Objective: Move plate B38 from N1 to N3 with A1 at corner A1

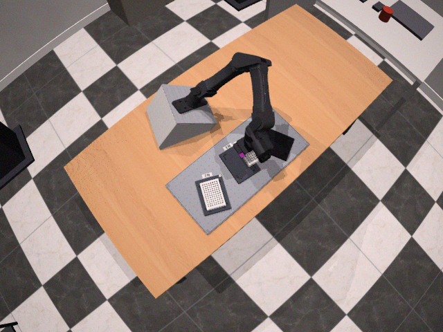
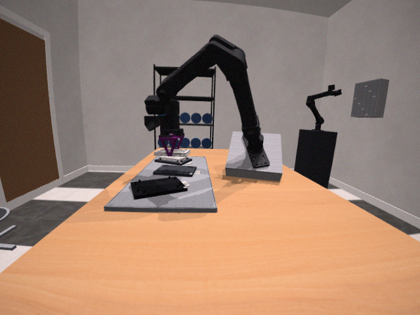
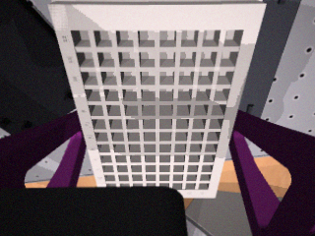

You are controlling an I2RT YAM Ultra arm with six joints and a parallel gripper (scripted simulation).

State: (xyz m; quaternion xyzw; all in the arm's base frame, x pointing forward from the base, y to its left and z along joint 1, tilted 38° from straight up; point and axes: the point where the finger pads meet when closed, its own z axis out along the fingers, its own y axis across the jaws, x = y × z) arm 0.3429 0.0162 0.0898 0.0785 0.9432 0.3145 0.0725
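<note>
The dark landing nest N3 is 9 cm below my hand and 5 cm to the right of it. The rest, counted from my hand: black plate nest N1 (15 cm to the left, 9 cm below, 2 cm ahead); then N2 label (20 cm to the right, 10 cm below, 5 cm behind); then N1 label (10 cm to the left, 10 cm below, 6 cm behind).
</note>
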